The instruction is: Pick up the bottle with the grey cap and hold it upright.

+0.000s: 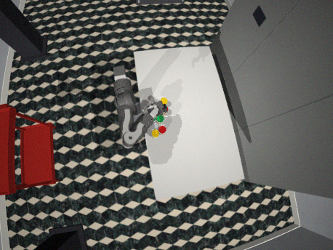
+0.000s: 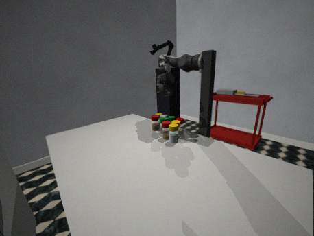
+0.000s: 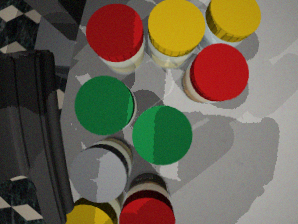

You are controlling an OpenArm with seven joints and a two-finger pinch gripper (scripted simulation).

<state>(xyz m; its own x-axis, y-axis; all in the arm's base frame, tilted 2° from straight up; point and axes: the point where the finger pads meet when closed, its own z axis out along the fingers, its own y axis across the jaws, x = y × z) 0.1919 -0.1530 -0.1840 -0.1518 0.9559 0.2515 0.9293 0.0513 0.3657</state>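
My hand is 50 mm past the yellow-capped bottle, 110 mm to the left of it and 220 mm above it. Also, from my hand: grey-capped bottle 50 mm behind, 50 mm to the right, 220 mm below; then red-capped bottle 50 mm ahead, 60 mm to the left, 220 mm below.
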